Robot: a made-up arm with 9 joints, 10 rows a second.
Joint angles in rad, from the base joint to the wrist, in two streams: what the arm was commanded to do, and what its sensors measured. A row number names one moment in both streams.
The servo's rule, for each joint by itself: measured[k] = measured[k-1] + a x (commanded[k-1-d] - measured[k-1]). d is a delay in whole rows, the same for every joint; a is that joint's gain. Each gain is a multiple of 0.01, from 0.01 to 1. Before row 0 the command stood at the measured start. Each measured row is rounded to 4 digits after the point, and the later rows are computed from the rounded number. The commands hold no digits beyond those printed.
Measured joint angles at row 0:
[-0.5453 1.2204 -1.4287 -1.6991 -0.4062 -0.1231 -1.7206 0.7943 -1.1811]
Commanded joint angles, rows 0 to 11:
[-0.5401 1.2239 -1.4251 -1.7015 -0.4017 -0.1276 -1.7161 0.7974 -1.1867]
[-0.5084 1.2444 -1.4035 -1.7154 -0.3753 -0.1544 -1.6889 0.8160 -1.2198]
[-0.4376 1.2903 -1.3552 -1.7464 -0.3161 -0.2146 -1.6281 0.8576 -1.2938]
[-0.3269 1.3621 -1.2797 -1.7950 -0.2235 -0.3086 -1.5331 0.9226 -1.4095]
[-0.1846 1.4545 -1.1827 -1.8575 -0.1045 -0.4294 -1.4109 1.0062 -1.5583]
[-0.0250 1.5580 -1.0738 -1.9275 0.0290 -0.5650 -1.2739 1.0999 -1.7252]
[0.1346 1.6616 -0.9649 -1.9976 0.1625 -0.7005 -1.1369 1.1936 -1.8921]
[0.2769 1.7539 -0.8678 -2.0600 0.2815 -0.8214 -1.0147 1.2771 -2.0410]
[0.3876 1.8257 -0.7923 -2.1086 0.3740 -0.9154 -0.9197 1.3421 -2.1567]
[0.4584 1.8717 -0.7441 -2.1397 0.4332 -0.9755 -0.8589 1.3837 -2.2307]
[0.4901 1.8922 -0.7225 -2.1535 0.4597 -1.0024 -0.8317 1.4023 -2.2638]
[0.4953 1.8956 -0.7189 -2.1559 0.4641 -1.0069 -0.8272 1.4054 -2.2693]
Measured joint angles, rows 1 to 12:
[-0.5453 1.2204 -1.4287 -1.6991 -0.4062 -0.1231 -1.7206 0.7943 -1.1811]
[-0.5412 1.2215 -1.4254 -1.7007 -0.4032 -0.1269 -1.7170 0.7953 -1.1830]
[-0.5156 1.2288 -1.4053 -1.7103 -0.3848 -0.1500 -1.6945 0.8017 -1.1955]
[-0.4548 1.2485 -1.3592 -1.7338 -0.3395 -0.2043 -1.6414 0.8190 -1.2289]
[-0.3550 1.2849 -1.2861 -1.7736 -0.2629 -0.2919 -1.5548 0.8511 -1.2903]
[-0.2221 1.3392 -1.1910 -1.8281 -0.1584 -0.4074 -1.4397 0.8992 -1.3814]
[-0.0684 1.4092 -1.0832 -1.8927 -0.0347 -0.5398 -1.3071 0.9614 -1.4983]
[0.0899 1.4900 -0.9744 -1.9609 0.0955 -0.6748 -1.1709 1.0334 -1.6322]
[0.2358 1.5744 -0.8763 -2.0253 0.2183 -0.7979 -1.0459 1.1089 -1.7712]
[0.3542 1.6548 -0.7990 -2.0794 0.3211 -0.8966 -0.9449 1.1812 -1.9023]
[0.4355 1.7242 -0.7485 -2.1186 0.3951 -0.9629 -0.8761 1.2440 -2.0140]
[0.4781 1.7780 -0.7246 -2.1413 0.4377 -0.9961 -0.8406 1.2931 -2.0989]
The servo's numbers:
d 1
a 0.78 0.32 0.92 0.65 0.66 0.84 0.80 0.31 0.34

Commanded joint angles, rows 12 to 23:
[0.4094 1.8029 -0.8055 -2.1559 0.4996 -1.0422 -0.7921 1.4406 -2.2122]
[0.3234 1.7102 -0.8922 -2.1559 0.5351 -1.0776 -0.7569 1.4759 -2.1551]
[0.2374 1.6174 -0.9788 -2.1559 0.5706 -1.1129 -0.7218 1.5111 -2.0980]
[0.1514 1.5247 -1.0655 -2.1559 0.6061 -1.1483 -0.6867 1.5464 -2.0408]
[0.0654 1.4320 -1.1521 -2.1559 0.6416 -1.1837 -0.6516 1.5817 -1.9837]
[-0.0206 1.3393 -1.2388 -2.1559 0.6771 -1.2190 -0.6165 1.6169 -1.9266]
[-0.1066 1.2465 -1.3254 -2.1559 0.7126 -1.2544 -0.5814 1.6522 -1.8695]
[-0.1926 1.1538 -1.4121 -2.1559 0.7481 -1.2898 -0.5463 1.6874 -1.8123]
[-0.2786 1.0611 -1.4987 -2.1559 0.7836 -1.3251 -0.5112 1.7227 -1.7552]
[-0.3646 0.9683 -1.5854 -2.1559 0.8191 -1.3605 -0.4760 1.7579 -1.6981]
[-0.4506 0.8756 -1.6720 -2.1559 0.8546 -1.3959 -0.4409 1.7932 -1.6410]
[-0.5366 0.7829 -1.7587 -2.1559 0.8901 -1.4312 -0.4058 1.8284 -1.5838]
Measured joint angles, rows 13 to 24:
[0.4915 1.8156 -0.7194 -2.1508 0.4551 -1.0052 -0.8299 1.3279 -2.1568]
[0.4275 1.8115 -0.7986 -2.1541 0.4845 -1.0363 -0.7997 1.3628 -2.1756]
[0.3463 1.7791 -0.8847 -2.1553 0.5179 -1.0710 -0.7655 1.3979 -2.1686]
[0.2614 1.7274 -0.9713 -2.1557 0.5527 -1.1062 -0.7305 1.4330 -2.1446]
[0.1756 1.6625 -1.0580 -2.1558 0.5879 -1.1416 -0.6955 1.4682 -2.1093]
[0.0896 1.5887 -1.1446 -2.1559 0.6233 -1.1770 -0.6604 1.5034 -2.0666]
[0.0036 1.5089 -1.2313 -2.1559 0.6588 -1.2123 -0.6253 1.5386 -2.0190]
[-0.0824 1.4249 -1.3179 -2.1559 0.6943 -1.2477 -0.5902 1.5738 -1.9682]
[-0.1684 1.3381 -1.4046 -2.1559 0.7298 -1.2831 -0.5551 1.6090 -1.9152]
[-0.2544 1.2495 -1.4912 -2.1559 0.7653 -1.3184 -0.5200 1.6442 -1.8608]
[-0.3404 1.1595 -1.5779 -2.1559 0.8008 -1.3538 -0.4848 1.6794 -1.8055]
[-0.4264 1.0687 -1.6645 -2.1559 0.8363 -1.3892 -0.4497 1.7147 -1.7496]

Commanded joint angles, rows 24 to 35:
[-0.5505 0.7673 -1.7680 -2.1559 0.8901 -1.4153 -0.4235 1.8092 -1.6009]
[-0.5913 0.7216 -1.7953 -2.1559 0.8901 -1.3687 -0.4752 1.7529 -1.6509]
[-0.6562 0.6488 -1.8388 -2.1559 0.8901 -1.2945 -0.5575 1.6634 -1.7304]
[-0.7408 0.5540 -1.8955 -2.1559 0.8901 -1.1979 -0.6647 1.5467 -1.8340]
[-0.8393 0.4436 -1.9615 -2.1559 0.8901 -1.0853 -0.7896 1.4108 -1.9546]
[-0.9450 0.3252 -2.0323 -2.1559 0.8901 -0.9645 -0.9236 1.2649 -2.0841]
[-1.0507 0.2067 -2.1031 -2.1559 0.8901 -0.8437 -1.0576 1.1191 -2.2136]
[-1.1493 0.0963 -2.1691 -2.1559 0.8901 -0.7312 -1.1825 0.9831 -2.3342]
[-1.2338 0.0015 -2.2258 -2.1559 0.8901 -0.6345 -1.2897 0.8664 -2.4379]
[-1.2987 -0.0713 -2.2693 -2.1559 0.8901 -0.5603 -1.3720 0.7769 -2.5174]
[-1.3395 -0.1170 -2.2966 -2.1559 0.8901 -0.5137 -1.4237 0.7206 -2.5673]
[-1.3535 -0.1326 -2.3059 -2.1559 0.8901 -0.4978 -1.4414 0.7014 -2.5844]
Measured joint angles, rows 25 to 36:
[-0.5124 0.9772 -1.7512 -2.1559 0.8718 -1.4245 -0.4146 1.7499 -1.6932]
[-0.5421 0.9100 -1.7667 -2.1559 0.8839 -1.4168 -0.4217 1.7683 -1.6618]
[-0.5805 0.8497 -1.7930 -2.1559 0.8880 -1.3764 -0.4645 1.7635 -1.6581]
[-0.6395 0.7854 -1.8351 -2.1559 0.8894 -1.3076 -0.5389 1.7325 -1.6827]
[-0.7185 0.7114 -1.8907 -2.1559 0.8899 -1.2155 -0.6395 1.6749 -1.7341]
[-0.8127 0.6257 -1.9558 -2.1559 0.8900 -1.1061 -0.7596 1.5930 -1.8091]
[-0.9159 0.5295 -2.0262 -2.1559 0.8901 -0.9872 -0.8908 1.4913 -1.9026]
[-1.0210 0.4262 -2.0969 -2.1559 0.8901 -0.8667 -1.0242 1.3759 -2.0083]
[-1.1211 0.3206 -2.1633 -2.1559 0.8901 -0.7529 -1.1508 1.2541 -2.1191]
[-1.2090 0.2185 -2.2208 -2.1559 0.8901 -0.6534 -1.2619 1.1339 -2.2275]
[-1.2790 0.1258 -2.2654 -2.1559 0.8901 -0.5752 -1.3500 1.0232 -2.3261]
[-1.3262 0.0481 -2.2941 -2.1559 0.8901 -0.5235 -1.4090 0.9294 -2.4081]

